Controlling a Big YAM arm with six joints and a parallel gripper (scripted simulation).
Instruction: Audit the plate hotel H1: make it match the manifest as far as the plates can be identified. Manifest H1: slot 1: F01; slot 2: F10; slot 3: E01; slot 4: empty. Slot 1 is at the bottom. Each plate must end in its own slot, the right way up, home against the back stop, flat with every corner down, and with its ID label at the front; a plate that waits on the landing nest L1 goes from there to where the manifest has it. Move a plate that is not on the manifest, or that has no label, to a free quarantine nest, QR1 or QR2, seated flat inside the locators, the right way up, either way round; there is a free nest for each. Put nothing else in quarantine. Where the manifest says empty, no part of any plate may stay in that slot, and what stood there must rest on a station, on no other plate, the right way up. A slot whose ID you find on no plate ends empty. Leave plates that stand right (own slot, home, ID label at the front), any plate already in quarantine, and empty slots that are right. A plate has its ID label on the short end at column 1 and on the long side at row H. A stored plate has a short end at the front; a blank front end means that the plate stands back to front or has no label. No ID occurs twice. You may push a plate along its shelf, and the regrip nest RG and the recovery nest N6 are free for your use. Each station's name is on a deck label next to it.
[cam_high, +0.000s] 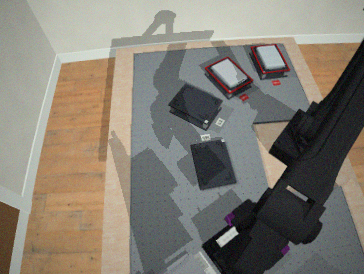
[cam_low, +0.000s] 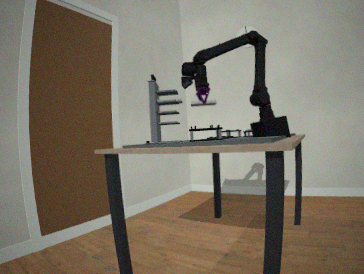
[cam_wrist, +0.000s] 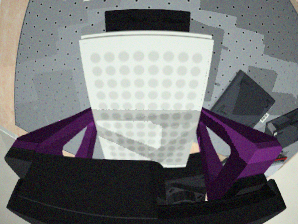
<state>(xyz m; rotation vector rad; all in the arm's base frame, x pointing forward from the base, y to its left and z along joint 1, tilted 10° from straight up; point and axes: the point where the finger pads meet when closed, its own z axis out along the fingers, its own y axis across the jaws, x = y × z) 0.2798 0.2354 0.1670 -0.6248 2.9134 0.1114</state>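
Now: the black nest 140 mm below my hand. Round my hand: plate hotel: 230 mm ahead, 100 mm to the left, 40 mm below; then L1 label: 430 mm to the right, 190 mm below, 60 mm behind; then H1 deck label: 190 mm below, 140 mm to the left, 70 mm ahead.
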